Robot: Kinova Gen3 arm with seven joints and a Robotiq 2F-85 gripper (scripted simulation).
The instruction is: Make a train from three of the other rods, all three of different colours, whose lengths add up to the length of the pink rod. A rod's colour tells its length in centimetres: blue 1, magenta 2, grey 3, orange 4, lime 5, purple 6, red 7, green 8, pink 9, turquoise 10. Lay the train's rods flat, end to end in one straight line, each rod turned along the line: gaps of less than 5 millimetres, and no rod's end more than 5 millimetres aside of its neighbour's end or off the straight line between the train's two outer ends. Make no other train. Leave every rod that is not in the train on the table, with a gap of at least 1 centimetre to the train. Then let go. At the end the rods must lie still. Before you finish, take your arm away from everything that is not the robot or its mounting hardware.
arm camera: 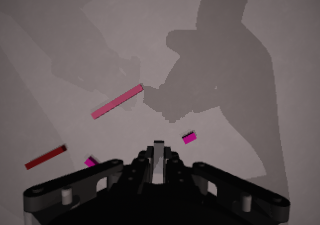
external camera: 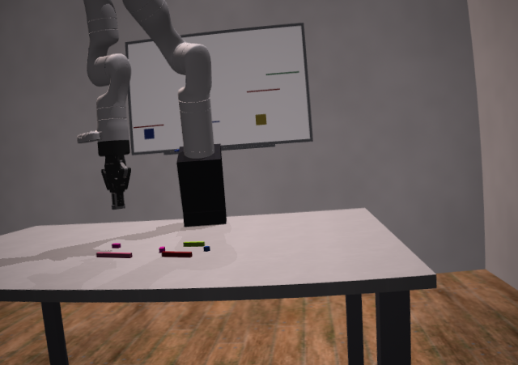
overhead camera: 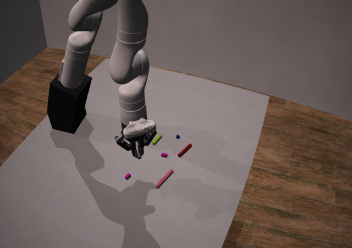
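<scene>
Now: the blue rod 90 mm ahead of my hand, 210 mm to the left of it and 110 mm below it. Also, from my hand: lime rod: 20 mm ahead, 170 mm to the left, 110 mm below; pink rod: 80 mm ahead, 110 mm below; grey rod: 10 mm below.
</scene>
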